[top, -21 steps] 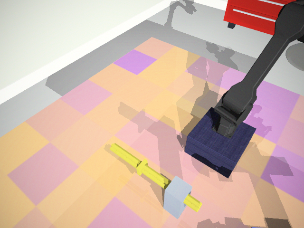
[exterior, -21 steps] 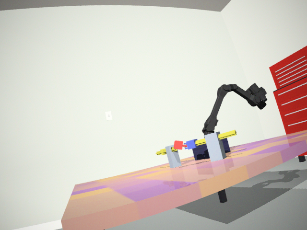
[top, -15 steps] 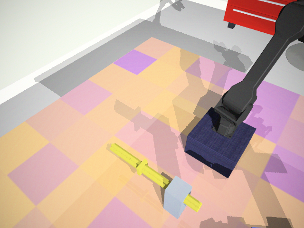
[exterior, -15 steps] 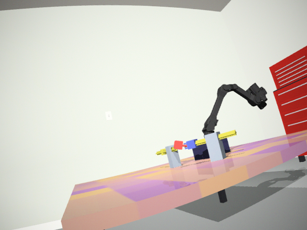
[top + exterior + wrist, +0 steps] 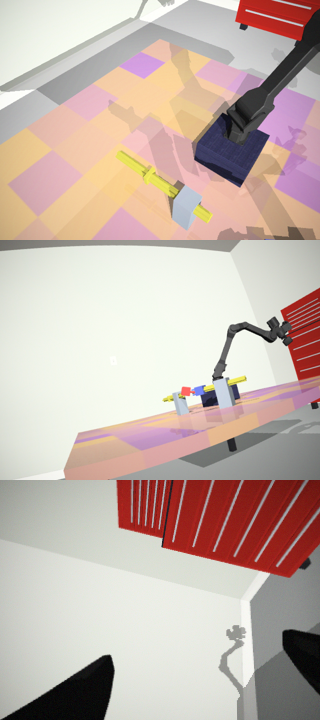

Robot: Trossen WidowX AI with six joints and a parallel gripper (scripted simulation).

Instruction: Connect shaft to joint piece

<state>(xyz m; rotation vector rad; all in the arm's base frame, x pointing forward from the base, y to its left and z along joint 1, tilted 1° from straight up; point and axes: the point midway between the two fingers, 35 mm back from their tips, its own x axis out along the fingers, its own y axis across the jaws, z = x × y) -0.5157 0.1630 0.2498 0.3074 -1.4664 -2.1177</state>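
Right now the red joint piece is 86 cm ahead of my gripper tip, 23 cm below it and 1 cm to the left of it.
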